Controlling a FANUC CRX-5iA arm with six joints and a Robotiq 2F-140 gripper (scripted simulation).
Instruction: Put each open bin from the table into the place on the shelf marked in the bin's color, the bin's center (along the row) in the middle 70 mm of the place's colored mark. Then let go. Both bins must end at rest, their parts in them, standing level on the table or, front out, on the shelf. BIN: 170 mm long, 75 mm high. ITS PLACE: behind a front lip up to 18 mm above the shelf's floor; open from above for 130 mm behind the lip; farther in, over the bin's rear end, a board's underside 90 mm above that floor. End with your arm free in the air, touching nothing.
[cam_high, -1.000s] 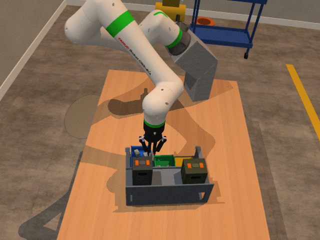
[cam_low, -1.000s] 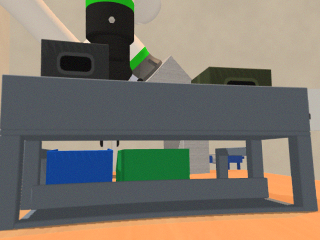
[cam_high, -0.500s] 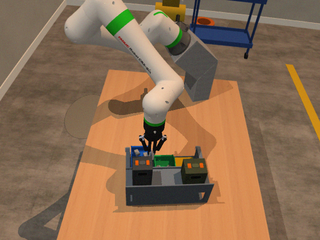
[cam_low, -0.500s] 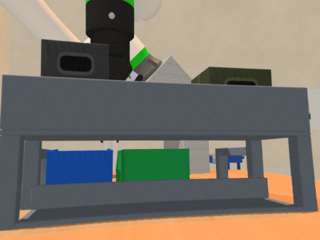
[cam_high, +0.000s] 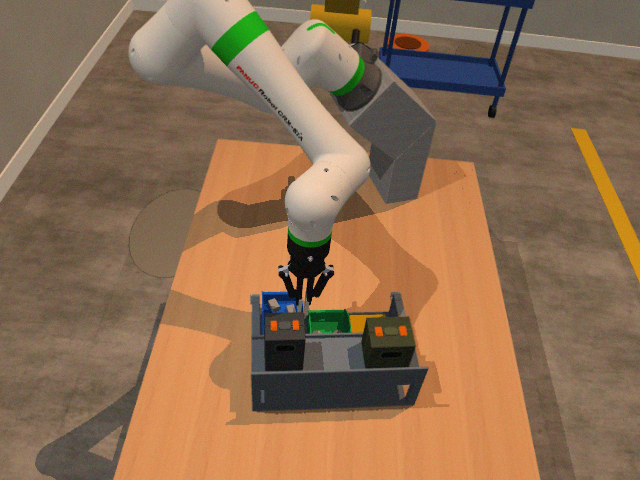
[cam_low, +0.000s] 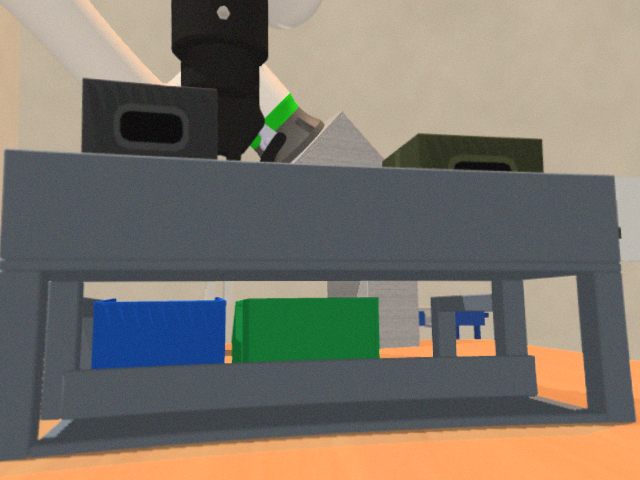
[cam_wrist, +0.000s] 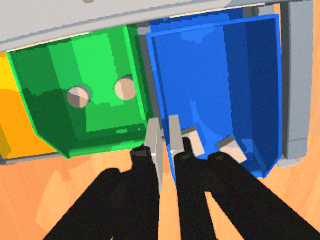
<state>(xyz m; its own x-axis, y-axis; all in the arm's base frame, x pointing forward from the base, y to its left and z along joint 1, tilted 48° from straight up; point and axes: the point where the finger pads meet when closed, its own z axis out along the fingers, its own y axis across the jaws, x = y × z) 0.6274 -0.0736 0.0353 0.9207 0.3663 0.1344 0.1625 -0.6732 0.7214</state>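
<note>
My gripper is now 70 mm above the blue bin and 50 mm to the left of it. The rest, counted from my hand: black box (150 mm ahead, 50 mm above, 30 mm to the right); olive box (200 mm to the left, 110 mm ahead, 40 mm above); green bin (70 mm to the left, 70 mm below, 40 mm ahead).
</note>
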